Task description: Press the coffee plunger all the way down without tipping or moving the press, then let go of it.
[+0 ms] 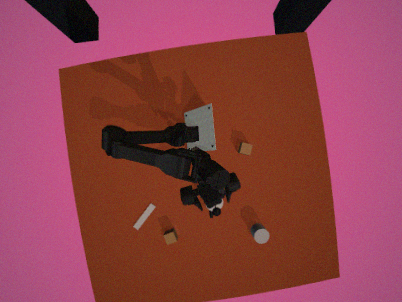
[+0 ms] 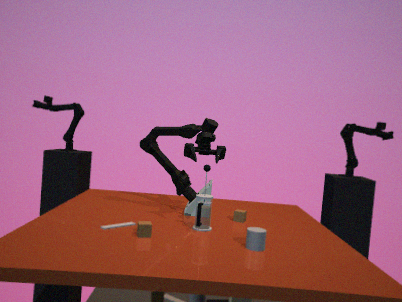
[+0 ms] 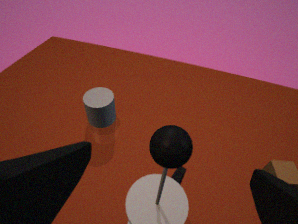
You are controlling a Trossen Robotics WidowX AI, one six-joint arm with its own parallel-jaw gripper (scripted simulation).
Labels:
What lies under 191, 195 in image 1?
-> My gripper.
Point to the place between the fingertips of my gripper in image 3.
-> At 170, 163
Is my gripper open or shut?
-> Open.

